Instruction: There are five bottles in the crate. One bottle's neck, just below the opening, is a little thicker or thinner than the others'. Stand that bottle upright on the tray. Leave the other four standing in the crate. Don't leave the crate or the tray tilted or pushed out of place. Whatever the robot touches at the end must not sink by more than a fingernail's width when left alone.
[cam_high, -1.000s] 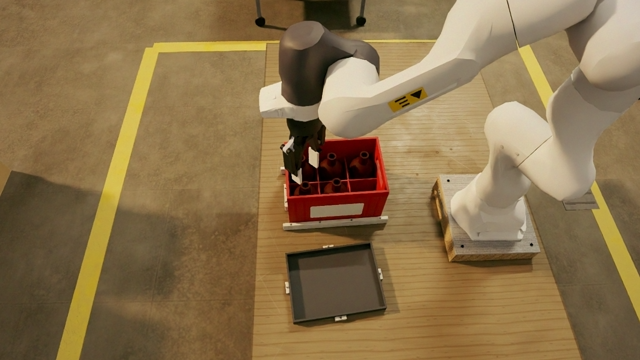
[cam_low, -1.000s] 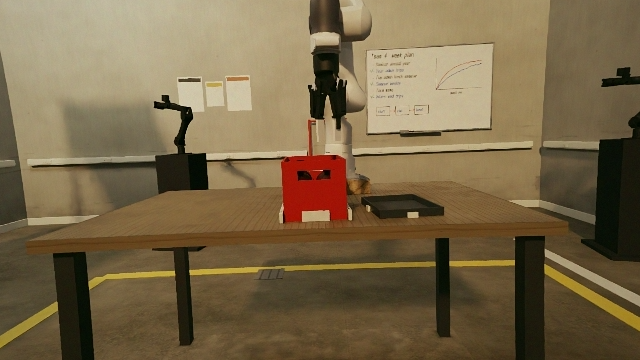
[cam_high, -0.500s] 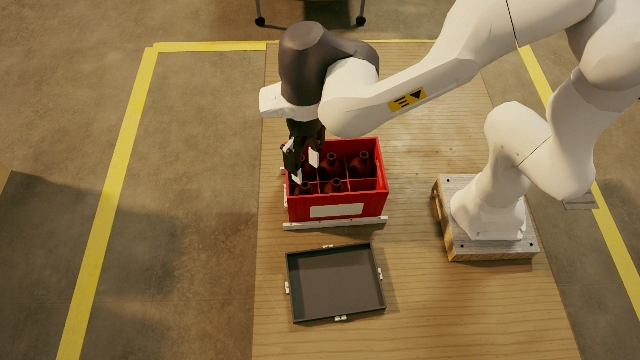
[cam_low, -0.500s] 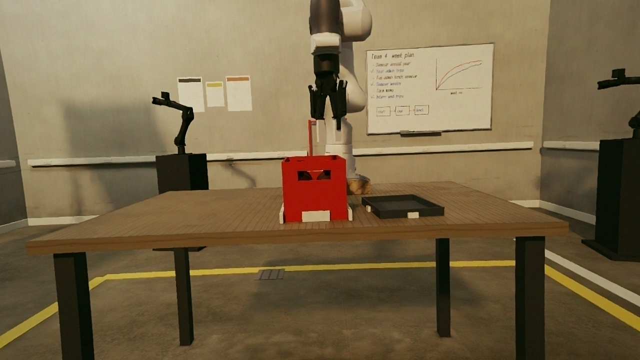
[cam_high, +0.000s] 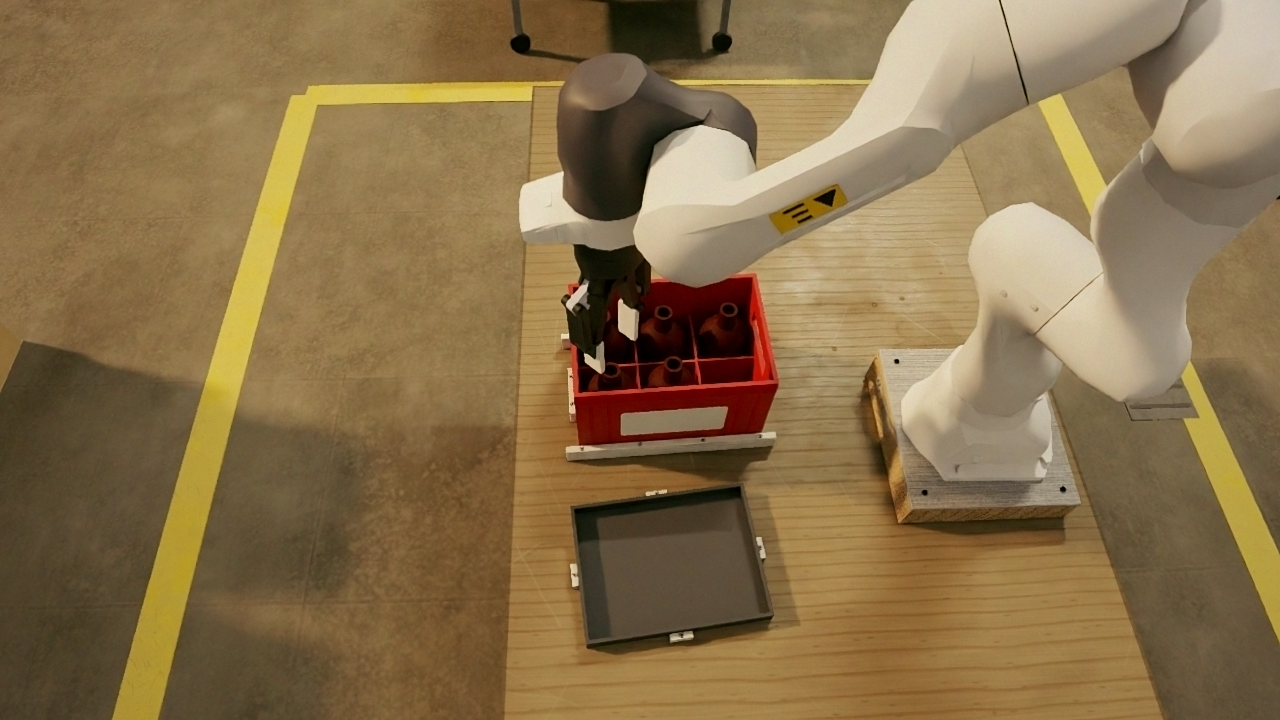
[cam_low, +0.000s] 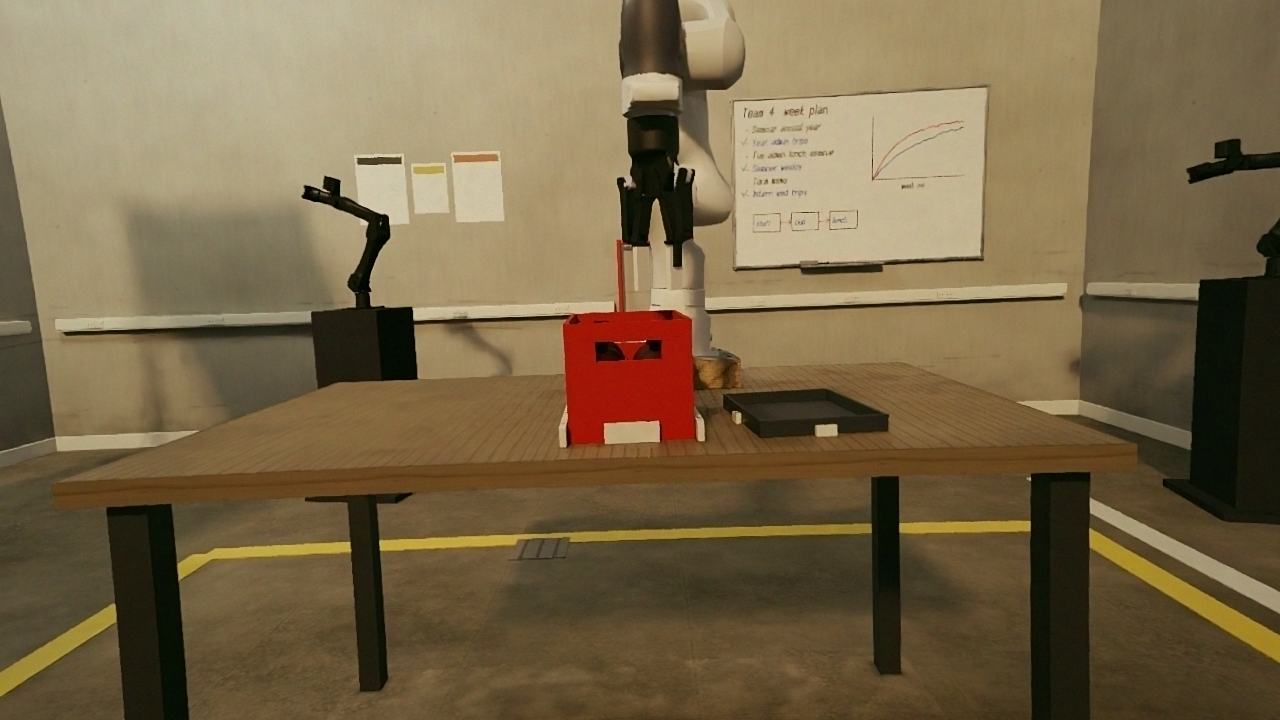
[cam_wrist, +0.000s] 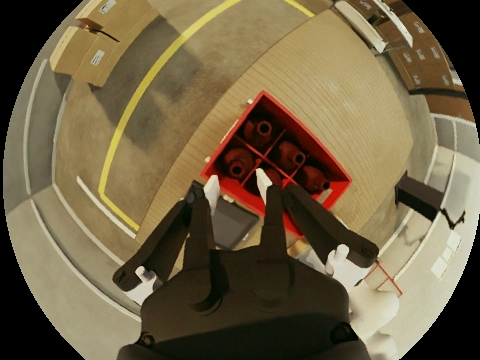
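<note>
Right now my hand is 160 mm above the glass bottle, 80 mm past it and 30 mm to the left of it. Round my hand: crate 160 mm below, 70 mm to the right, 70 mm behind; then dark tray 230 mm below, 200 mm to the left, 110 mm behind.
</note>
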